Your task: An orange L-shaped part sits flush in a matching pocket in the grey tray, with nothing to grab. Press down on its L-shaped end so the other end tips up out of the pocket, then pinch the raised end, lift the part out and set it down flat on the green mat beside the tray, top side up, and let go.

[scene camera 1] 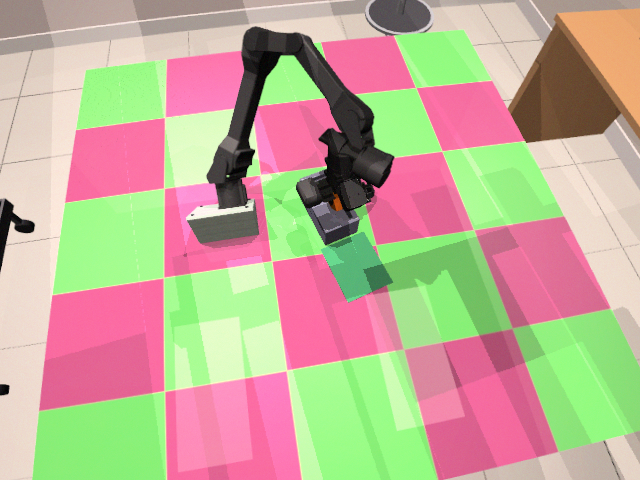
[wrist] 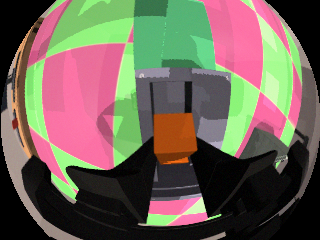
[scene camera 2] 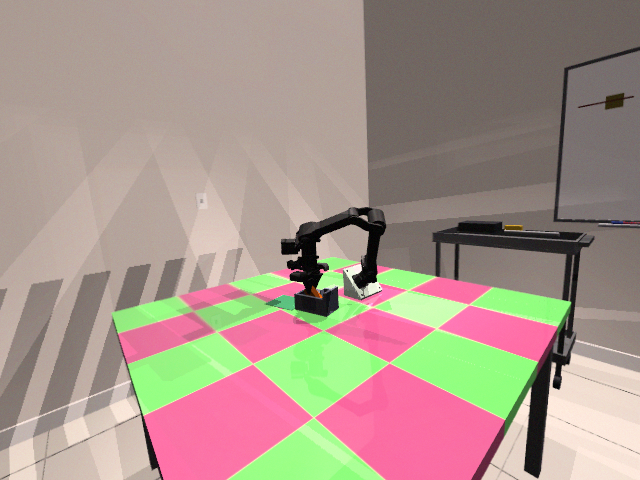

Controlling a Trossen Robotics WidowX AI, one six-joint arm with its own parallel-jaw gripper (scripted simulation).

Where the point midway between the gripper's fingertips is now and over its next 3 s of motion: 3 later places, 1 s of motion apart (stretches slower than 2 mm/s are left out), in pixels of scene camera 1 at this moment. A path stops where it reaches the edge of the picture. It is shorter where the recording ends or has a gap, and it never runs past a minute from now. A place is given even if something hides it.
My gripper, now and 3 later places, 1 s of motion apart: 336, 201; 337, 192; 338, 180; 353, 209
